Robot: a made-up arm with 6 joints. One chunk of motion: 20 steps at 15 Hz.
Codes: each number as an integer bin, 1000 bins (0 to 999) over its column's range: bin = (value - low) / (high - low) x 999, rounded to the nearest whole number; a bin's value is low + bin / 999 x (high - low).
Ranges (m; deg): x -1.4..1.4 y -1.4..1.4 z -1.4..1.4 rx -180..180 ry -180..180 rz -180..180
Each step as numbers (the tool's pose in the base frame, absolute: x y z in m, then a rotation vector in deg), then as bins.
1 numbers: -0.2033 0.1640 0.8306 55.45 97.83 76.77
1 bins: 427 558 796 653 771 713
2 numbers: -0.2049 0.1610 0.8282 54.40 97.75 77.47
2 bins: 426 557 795 650 771 714
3 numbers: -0.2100 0.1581 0.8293 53.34 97.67 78.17
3 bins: 425 556 795 648 771 716
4 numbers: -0.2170 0.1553 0.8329 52.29 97.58 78.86
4 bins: 422 555 797 645 770 718
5 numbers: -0.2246 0.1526 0.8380 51.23 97.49 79.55
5 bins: 419 554 798 642 770 720
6 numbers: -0.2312 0.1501 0.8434 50.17 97.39 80.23
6 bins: 417 553 800 639 770 722
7 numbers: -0.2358 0.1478 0.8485 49.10 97.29 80.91
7 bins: 415 552 802 636 769 724
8 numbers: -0.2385 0.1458 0.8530 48.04 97.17 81.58
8 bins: 414 552 804 633 769 726
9 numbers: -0.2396 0.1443 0.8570 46.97 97.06 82.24
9 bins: 414 551 805 630 769 728
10 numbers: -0.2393 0.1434 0.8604 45.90 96.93 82.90
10 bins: 414 551 806 627 768 730
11 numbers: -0.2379 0.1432 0.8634 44.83 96.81 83.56
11 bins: 415 551 808 624 768 731
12 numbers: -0.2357 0.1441 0.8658 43.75 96.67 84.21
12 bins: 415 551 808 621 768 733
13 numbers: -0.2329 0.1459 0.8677 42.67 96.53 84.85
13 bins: 416 552 809 618 767 735
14 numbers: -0.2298 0.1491 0.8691 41.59 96.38 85.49
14 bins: 418 553 810 615 767 737
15 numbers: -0.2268 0.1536 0.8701 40.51 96.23 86.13
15 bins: 419 554 810 612 767 739
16 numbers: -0.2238 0.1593 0.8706 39.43 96.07 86.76
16 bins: 420 556 810 609 766 740
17 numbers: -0.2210 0.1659 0.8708 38.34 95.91 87.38
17 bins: 421 559 810 606 766 742
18 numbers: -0.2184 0.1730 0.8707 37.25 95.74 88.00
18 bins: 422 561 810 603 765 744
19 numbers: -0.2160 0.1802 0.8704 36.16 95.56 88.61
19 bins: 422 564 810 600 765 745
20 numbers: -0.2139 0.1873 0.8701 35.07 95.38 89.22
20 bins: 423 566 810 597 764 747
